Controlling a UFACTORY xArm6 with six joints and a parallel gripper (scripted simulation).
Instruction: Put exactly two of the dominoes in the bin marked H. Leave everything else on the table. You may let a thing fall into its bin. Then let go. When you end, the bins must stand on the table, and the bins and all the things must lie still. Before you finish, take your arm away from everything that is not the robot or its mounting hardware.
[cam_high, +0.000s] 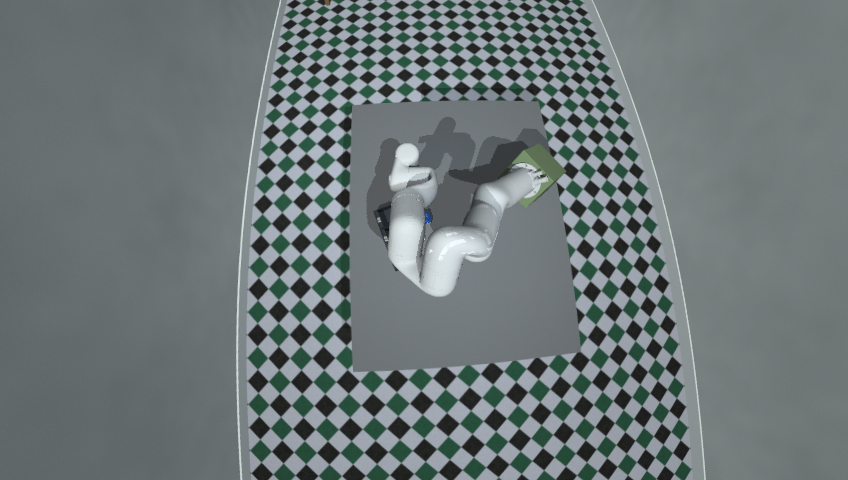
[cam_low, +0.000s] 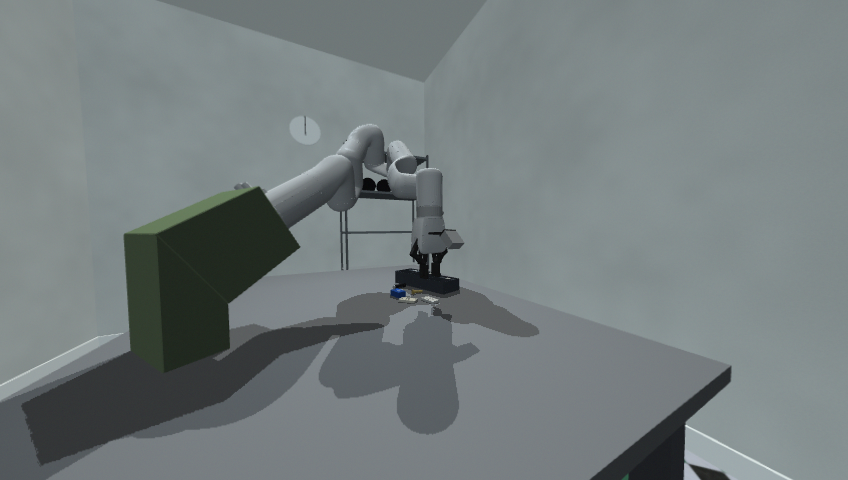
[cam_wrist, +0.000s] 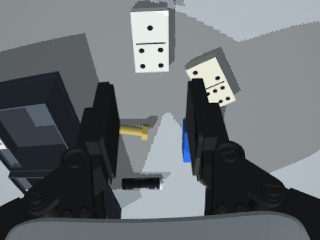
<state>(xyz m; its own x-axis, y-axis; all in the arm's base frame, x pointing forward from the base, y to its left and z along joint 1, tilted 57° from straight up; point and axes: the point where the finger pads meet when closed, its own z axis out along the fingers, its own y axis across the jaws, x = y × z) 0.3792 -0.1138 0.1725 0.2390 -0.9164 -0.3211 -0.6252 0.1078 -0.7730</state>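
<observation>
My hand is 8 cm above the white domino. From my hand the other things lie so: cream domino: 8 cm below, 6 cm behind, 2 cm to the left; yellow bolt: 9 cm to the left, 8 cm below, 2 cm behind; blue block: 10 cm to the left, 8 cm below, 8 cm behind.
</observation>
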